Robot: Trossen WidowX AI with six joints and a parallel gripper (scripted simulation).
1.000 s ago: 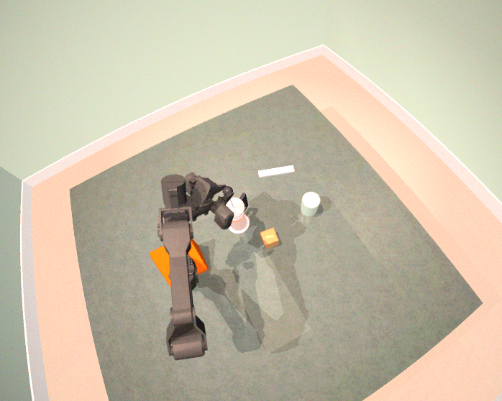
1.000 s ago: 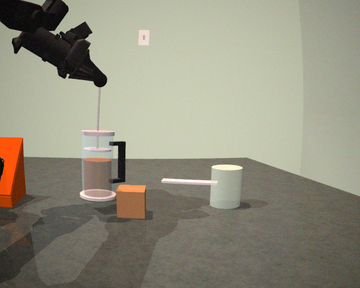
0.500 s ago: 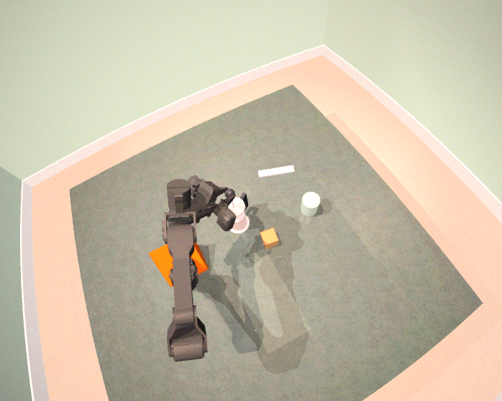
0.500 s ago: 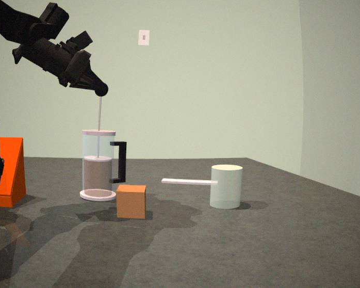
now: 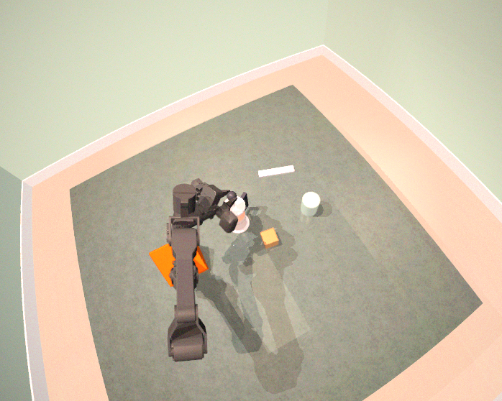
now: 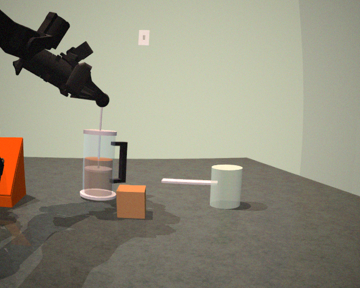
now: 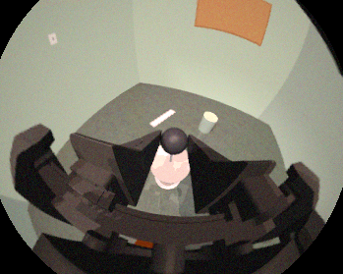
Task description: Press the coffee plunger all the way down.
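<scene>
The glass coffee press lies 10 mm to the left of my gripper tip and 110 mm below it. The rest, counted from my gripper tip: orange cube: 50 mm ahead, 130 mm to the right, 190 mm below.
</scene>
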